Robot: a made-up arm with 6 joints.
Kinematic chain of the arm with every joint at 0, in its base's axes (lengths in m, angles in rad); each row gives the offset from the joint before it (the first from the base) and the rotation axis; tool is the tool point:
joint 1: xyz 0 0 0.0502 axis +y
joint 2: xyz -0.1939 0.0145 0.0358 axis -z
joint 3: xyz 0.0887 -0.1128 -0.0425 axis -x
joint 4: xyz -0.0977 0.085 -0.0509 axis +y
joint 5: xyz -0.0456 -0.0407 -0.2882 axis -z
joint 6: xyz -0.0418 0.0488 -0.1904 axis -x
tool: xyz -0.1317 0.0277 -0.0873
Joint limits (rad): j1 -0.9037..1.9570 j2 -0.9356..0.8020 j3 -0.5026..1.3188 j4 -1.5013..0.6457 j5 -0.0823..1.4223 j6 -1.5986..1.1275
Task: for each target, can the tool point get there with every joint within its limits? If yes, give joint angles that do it. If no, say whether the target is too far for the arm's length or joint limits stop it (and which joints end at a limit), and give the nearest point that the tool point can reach.
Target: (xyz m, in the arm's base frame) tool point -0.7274 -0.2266 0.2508
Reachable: yes | joints 1.2588 0.1616 0.5442 -0.0073 0.4049 -0.0340
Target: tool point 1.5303 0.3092 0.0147
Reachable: no: too far | nearest point 0.5857 0.0749 -0.0270 | short by 0.974 m
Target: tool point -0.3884 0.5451 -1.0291
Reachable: no: too far | nearest point -0.2681 0.2690 -0.6949 | short by 0.450 m
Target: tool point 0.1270 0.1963 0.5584
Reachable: no: joint limits stop it (at a limit: joint 1, joint 3, joint 4, joint 6) | nearest point 0.0682 0.2440 0.6743 | short by 0.138 m
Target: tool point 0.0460 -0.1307 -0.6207
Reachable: yes | joints -0.2795 -0.1106 0.4445 -0.2061 0.9113 -0.3627
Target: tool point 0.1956 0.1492 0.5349
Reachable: no: joint limits stop it (at a limit: joint 1, joint 3, joint 4, joint 5) | nearest point 0.1819 0.1209 0.3599 | short by 0.178 m
